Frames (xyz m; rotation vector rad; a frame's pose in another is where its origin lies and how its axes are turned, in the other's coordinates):
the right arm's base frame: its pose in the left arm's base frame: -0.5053 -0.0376 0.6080 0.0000 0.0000 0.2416
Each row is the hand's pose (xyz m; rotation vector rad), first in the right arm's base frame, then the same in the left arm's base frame.
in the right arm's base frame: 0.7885 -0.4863 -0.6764 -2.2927 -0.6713 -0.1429
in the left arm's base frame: 0.3766 -0.3211 -0.0684 -2.1909 -0.9409 -0.0286
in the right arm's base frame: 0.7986 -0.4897 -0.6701 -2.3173 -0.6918 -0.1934
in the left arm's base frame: 0.3873 -0.3220 -0.0621 -2.2102 -0.9630 -0.0824
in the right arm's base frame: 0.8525 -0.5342 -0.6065 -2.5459 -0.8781 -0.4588
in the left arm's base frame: 0.4503 -0.3523 0.0015 -2.3980 -1.1671 -0.3833
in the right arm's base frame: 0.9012 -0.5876 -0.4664 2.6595 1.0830 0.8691
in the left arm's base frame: 0.5103 -0.3925 0.1416 2.5640 1.4258 0.9076
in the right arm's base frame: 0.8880 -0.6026 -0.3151 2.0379 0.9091 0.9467
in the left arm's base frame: 0.5011 -0.4102 0.2929 1.9576 1.1745 1.0735
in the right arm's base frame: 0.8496 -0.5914 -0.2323 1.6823 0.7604 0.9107
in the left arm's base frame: 0.4611 -0.4086 0.3757 1.6130 0.9786 1.0764
